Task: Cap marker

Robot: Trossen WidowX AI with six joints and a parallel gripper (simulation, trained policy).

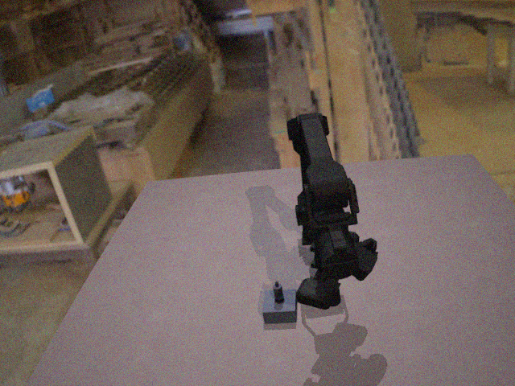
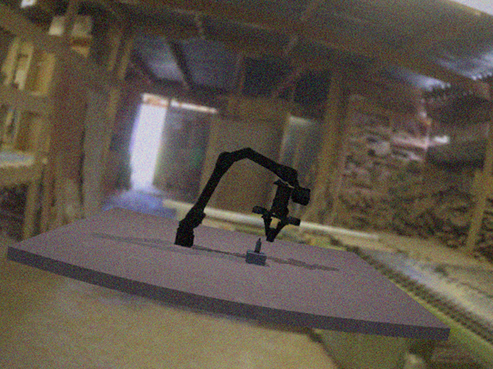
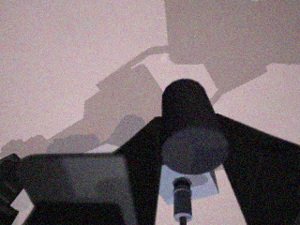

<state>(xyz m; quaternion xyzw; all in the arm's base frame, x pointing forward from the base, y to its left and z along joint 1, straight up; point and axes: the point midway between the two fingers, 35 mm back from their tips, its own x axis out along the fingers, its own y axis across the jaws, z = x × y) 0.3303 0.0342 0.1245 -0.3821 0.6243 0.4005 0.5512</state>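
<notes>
Now: the grey holder block 11 cm to the right of my gripper tip, 7 cm below it and 5 cm behind it. Also, from my gripper tip: marker cap 1 cm above.
</notes>
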